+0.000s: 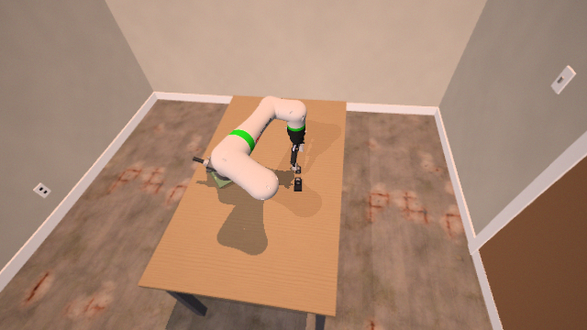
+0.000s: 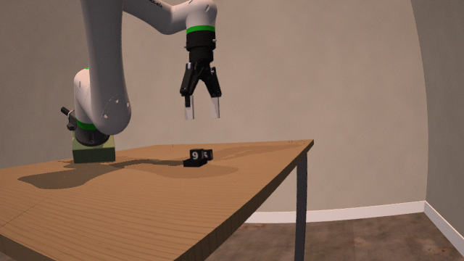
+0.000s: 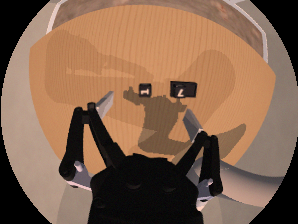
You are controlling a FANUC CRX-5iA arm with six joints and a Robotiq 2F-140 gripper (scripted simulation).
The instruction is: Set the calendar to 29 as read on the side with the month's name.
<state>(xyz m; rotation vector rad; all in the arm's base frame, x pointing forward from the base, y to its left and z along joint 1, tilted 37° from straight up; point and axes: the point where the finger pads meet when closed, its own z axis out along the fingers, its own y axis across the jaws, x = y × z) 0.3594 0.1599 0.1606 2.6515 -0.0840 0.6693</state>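
My hand is 120 mm above the black calendar tray, 90 mm to the left of it and 10 mm short of it.
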